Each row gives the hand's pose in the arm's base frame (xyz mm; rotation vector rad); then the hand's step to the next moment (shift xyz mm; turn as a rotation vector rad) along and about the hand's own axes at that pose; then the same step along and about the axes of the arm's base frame.
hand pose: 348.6 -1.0 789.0 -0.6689 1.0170 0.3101
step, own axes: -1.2 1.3 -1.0 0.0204 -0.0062 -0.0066
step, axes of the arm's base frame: -2.0 0.4 0.2 0.0091 -0.0103 -0.0176
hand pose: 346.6 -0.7 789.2 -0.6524 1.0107 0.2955
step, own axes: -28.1 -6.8 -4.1 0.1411 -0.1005 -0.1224
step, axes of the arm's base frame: -13.7 -6.0 25.1 0.0401 -0.1639 -0.1285
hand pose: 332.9 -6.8 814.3 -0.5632 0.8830 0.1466
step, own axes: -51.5 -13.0 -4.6 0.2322 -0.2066 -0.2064
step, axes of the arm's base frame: -31.4 -8.0 42.4 0.0769 -0.3072 -0.1973
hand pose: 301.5 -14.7 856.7 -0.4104 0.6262 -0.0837
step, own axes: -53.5 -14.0 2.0 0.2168 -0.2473 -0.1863
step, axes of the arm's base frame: -41.5 -1.5 36.6 0.0781 -0.3344 -0.1579
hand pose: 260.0 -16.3 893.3 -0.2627 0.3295 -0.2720
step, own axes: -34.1 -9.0 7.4 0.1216 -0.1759 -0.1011
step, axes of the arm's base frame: -30.4 3.5 19.0 0.0369 -0.2215 -0.0744
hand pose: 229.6 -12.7 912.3 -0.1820 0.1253 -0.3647
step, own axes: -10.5 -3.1 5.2 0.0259 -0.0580 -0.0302
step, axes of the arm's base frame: -10.0 1.8 6.6 -0.0005 -0.0674 -0.0202
